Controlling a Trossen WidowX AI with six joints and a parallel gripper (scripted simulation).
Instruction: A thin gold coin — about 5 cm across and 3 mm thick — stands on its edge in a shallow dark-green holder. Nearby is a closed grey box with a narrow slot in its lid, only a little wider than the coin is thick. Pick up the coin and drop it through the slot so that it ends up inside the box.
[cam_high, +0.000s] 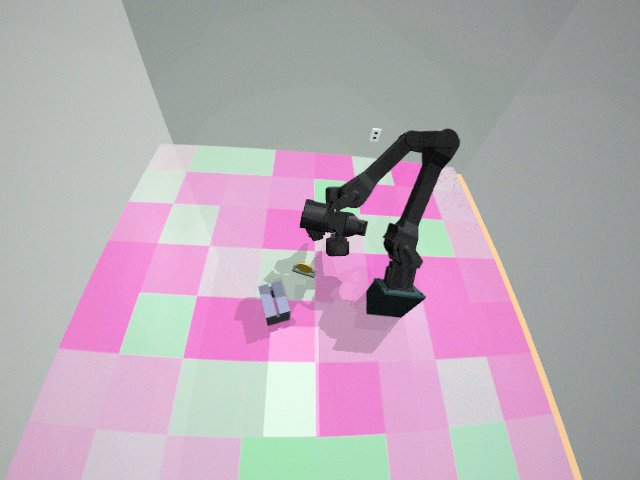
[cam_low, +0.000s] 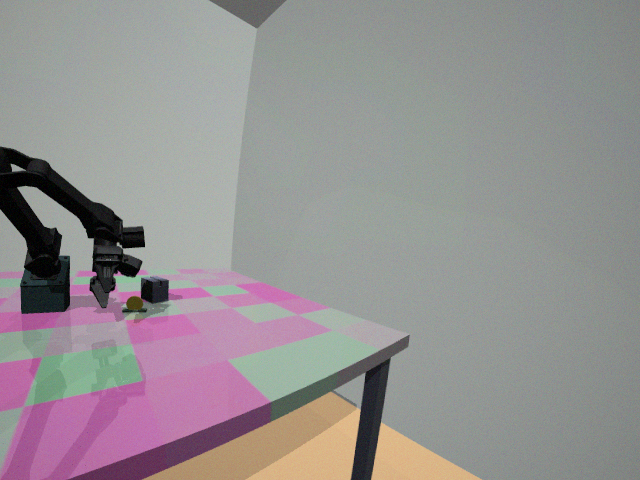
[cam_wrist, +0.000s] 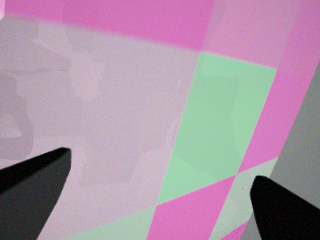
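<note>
The gold coin is 60 mm ahead of my gripper tip, 150 mm to the left of it and 50 mm below it.
</note>
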